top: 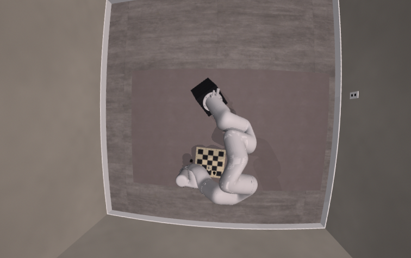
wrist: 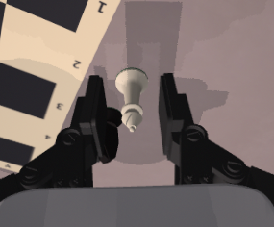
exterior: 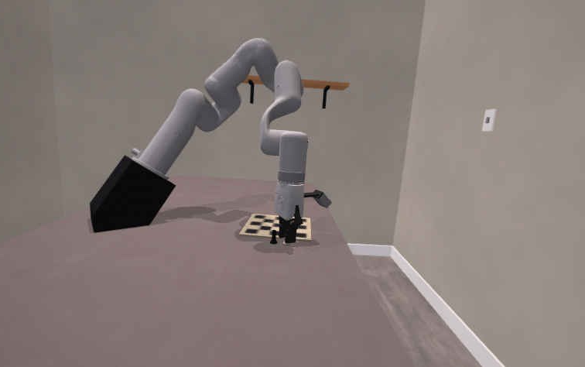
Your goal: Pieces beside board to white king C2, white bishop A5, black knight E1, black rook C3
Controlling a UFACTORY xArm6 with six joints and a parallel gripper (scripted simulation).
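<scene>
My hand is 1 cm above the white bishop. From my hand the other things lie so: white king: 14 cm to the left, 1 cm behind, 1 cm above; chessboard: 13 cm to the left, 5 cm behind, 3 cm below; black piece: 4 cm behind, 2 cm below.
</scene>
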